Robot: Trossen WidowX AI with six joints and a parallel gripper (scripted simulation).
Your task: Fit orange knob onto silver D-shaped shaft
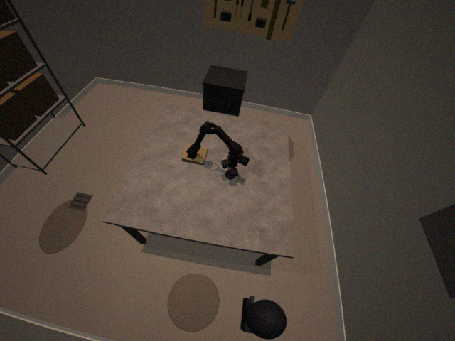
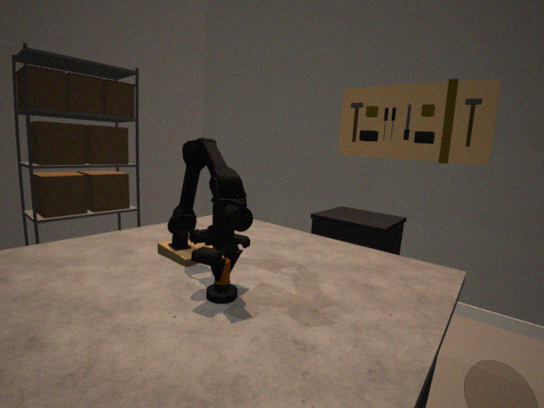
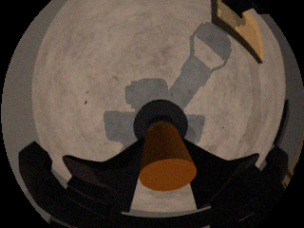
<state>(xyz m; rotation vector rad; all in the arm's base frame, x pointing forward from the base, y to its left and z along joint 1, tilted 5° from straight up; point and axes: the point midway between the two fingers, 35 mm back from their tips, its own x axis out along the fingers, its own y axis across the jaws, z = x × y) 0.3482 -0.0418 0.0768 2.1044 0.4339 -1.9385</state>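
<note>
Now: gripper tip 2 cm above the round black pedestal. The rest, counted from my gripper tip: orange knob: 3 cm above.
</note>
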